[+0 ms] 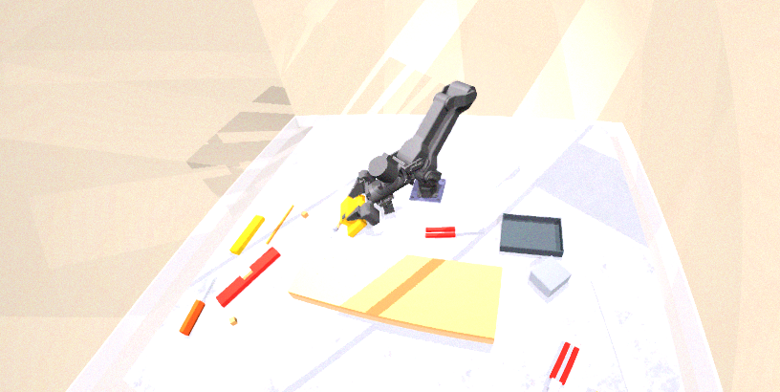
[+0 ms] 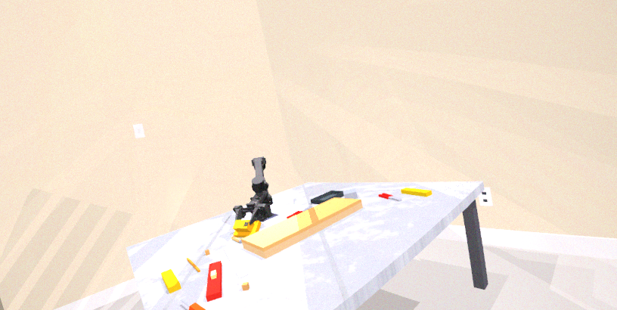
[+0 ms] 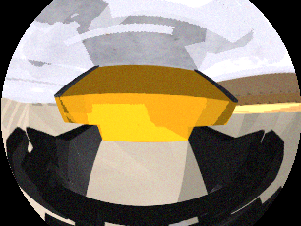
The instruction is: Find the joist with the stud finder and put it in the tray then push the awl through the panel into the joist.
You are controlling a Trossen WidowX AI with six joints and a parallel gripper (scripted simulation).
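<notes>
Right now my gripper tip is 1 cm short of the stud finder, 1 cm to the right of it and 1 cm above it. From my gripper tip the other things lie so: square light (3 cm ahead, 1 cm above); thin orange stick (2 cm ahead, 25 cm to the right, 6 cm below); awl (2 cm ahead, 4 cm to the right, 5 cm below).
</notes>
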